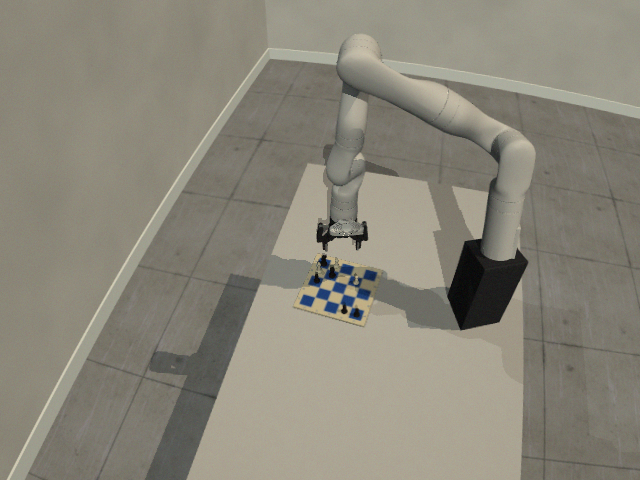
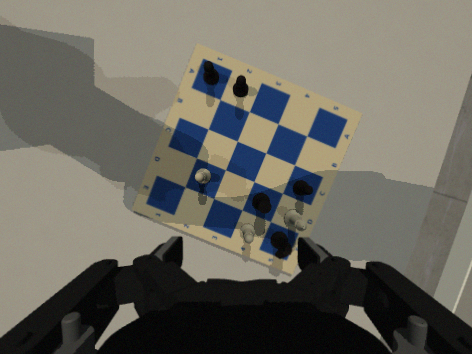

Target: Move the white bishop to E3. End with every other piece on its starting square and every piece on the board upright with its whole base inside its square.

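Seen in the pictures: gripper, fingertip midpoint: [image 1: 341, 248] [image 2: 240, 249]; arm's base, origin of the base link: [image 1: 497, 250].
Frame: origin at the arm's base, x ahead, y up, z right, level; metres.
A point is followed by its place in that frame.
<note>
The blue-and-cream board [image 1: 298, 305] {z -0.090, x 0.526, y -0.263 m} [image 2: 351, 116] {z -0.089, x 0.529, y -0.263 m} lies below my gripper [image 1: 341, 248] {z 0.066, x 0.427, y -0.161 m} [image 2: 240, 249] {z 0.066, x 0.427, y -0.161 m}, which is open and empty above the board's E side. Three white pieces stand upright: one [image 1: 355, 279] {z 0.023, x 0.374, y -0.242 m} [image 2: 202, 176] {z 0.027, x 0.376, y -0.233 m} on D2, one [image 1: 336, 263] {z 0.079, x 0.443, y -0.249 m} [image 2: 247, 232] {z 0.076, x 0.440, y -0.242 m} on E4, and one [image 1: 318, 267] {z 0.048, x 0.494, y -0.243 m} [image 2: 294, 219] {z 0.048, x 0.489, y -0.244 m} on D5. Which is the bishop I cannot tell at this size. The blue E3 square [image 1: 346, 269] {z 0.073, x 0.410, y -0.263 m} [image 2: 222, 217] {z 0.072, x 0.408, y -0.263 m} has no piece on it, between the E4 piece and cream E2.
Black pieces stand on A1 [image 1: 356, 312] {z -0.095, x 0.353, y -0.242 m} [image 2: 211, 76] {z -0.086, x 0.354, y -0.252 m}, A2 [image 1: 344, 308] {z -0.089, x 0.389, y -0.241 m} [image 2: 240, 87] {z -0.079, x 0.391, y -0.242 m}, C5 [image 1: 316, 277] {z 0.007, x 0.492, y -0.241 m} [image 2: 302, 188] {z 0.011, x 0.487, y -0.241 m}, D4 [image 1: 332, 272] {z 0.034, x 0.447, y -0.239 m} [image 2: 261, 202] {z 0.037, x 0.445, y -0.230 m} and E5 [image 1: 324, 260] {z 0.077, x 0.481, y -0.241 m} [image 2: 280, 243] {z 0.079, x 0.481, y -0.243 m}. Those on D4, C5 and E5 crowd the white ones. The arm's black pedestal [image 1: 485, 289] {z -0.077, x 0.015, y -0.073 m} stands right.
</note>
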